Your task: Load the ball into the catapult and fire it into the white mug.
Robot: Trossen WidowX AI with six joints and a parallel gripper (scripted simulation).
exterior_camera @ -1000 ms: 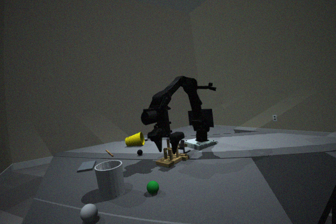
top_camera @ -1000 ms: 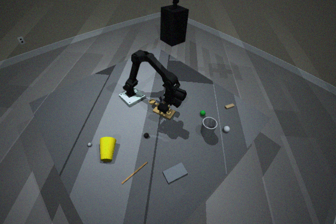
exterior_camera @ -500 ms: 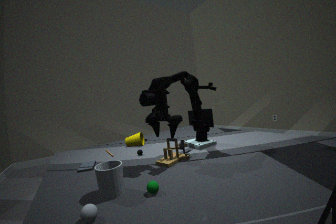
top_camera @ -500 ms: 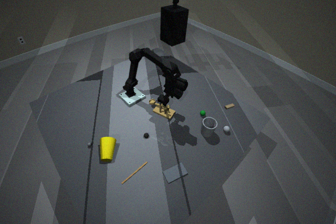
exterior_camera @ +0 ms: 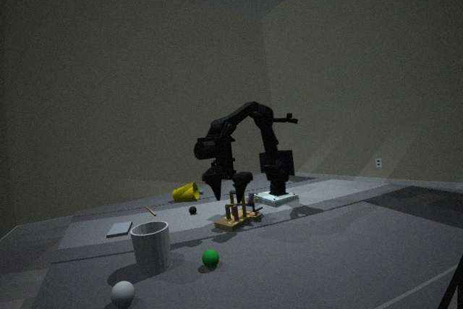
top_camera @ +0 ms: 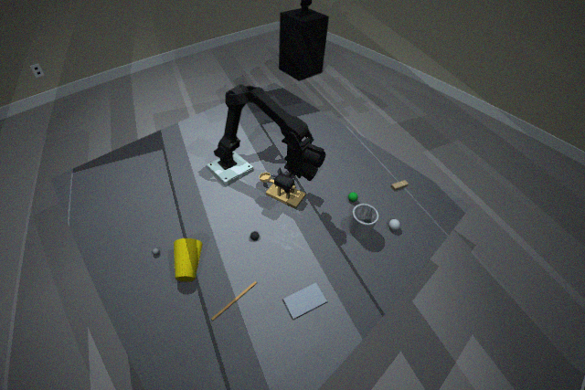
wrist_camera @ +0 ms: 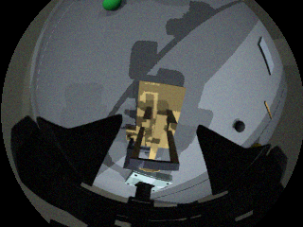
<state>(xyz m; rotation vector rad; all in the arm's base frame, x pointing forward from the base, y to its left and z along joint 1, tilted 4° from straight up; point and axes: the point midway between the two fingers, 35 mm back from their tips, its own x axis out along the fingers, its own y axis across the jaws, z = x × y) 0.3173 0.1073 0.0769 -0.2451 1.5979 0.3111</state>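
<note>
Now: gripper tip 230 mm to the left of the black ball, 70 mm above it and 60 mm short of it. Round my gripper tip: green ball: 190 mm to the left, 160 mm ahead, 60 mm below; wooden catapult: 70 mm behind, 30 mm below, 10 mm to the right; white mug: 270 mm ahead, 100 mm to the left, 50 mm below.
</note>
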